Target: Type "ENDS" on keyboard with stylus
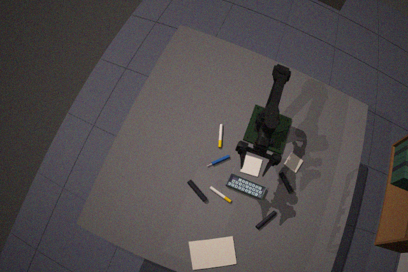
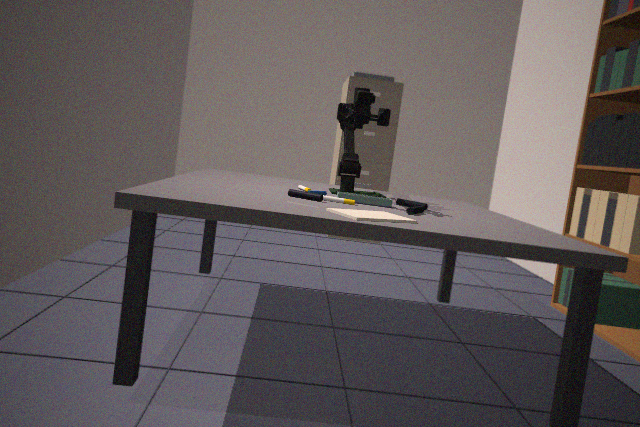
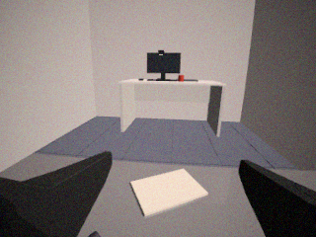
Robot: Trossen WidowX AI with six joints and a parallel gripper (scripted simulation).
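The stylus lies 9 cm behind my gripper tip, 15 cm to the right of it and 30 cm below it. The rest, counted from my gripper tip: white paper sheet (35 cm ahead, 1 cm to the right, 31 cm below); white notepad (13 cm behind, 3 cm to the left, 31 cm below); grey stylus tip (7 cm behind, 17 cm to the right, 30 cm below).
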